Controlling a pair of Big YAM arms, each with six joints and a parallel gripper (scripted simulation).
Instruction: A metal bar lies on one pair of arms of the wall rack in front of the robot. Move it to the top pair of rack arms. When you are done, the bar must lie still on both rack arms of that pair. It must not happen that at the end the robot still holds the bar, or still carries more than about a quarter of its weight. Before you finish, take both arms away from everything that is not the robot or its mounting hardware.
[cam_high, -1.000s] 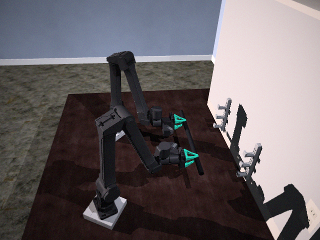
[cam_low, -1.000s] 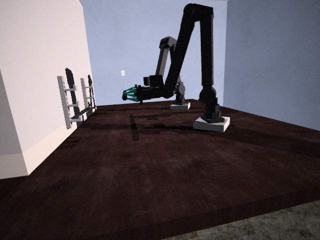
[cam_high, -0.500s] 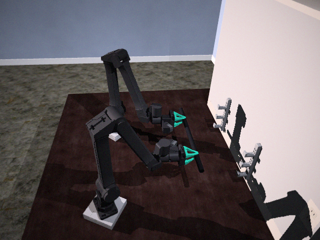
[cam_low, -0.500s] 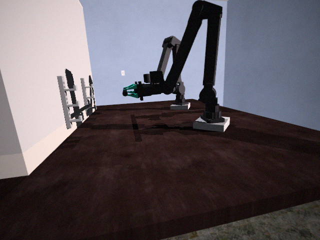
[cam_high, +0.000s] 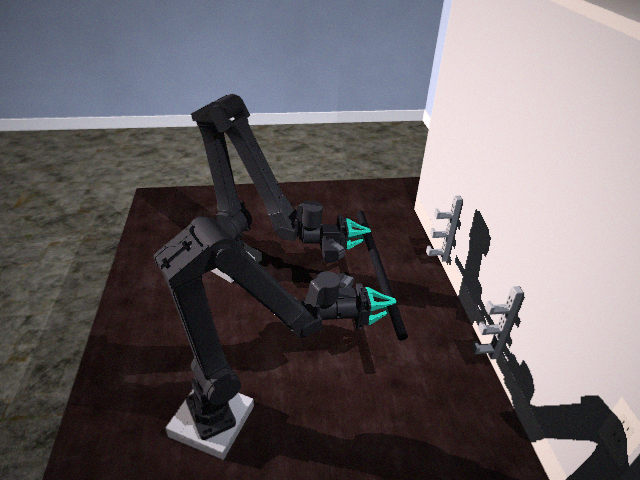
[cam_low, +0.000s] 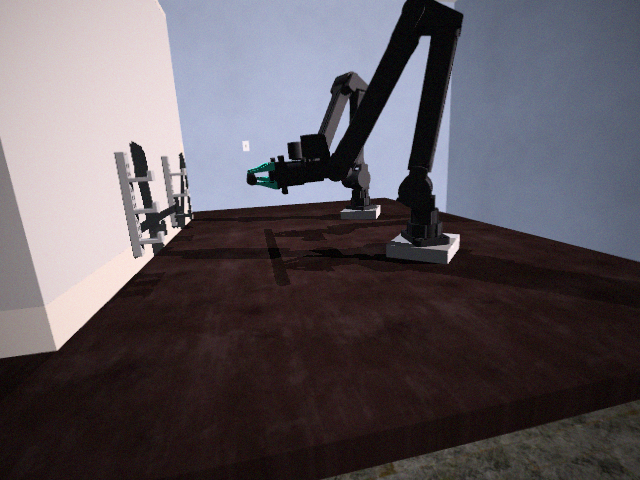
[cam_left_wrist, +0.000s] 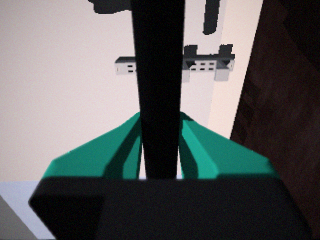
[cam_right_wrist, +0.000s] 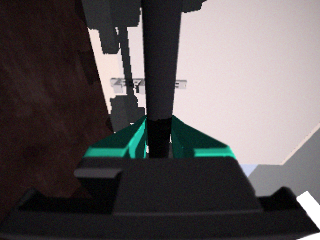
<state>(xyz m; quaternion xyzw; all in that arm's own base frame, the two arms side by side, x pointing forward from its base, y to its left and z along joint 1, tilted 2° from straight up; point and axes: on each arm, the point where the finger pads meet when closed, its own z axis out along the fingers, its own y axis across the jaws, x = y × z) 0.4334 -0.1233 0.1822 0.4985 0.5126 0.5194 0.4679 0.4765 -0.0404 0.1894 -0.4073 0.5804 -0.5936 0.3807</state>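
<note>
Right now my right hand is 150 mm to the right of the dark metal bar and 10 mm past it. The rest, counted from my right hand: white wall 440 mm ahead, 240 mm above, 150 mm to the left.
</note>
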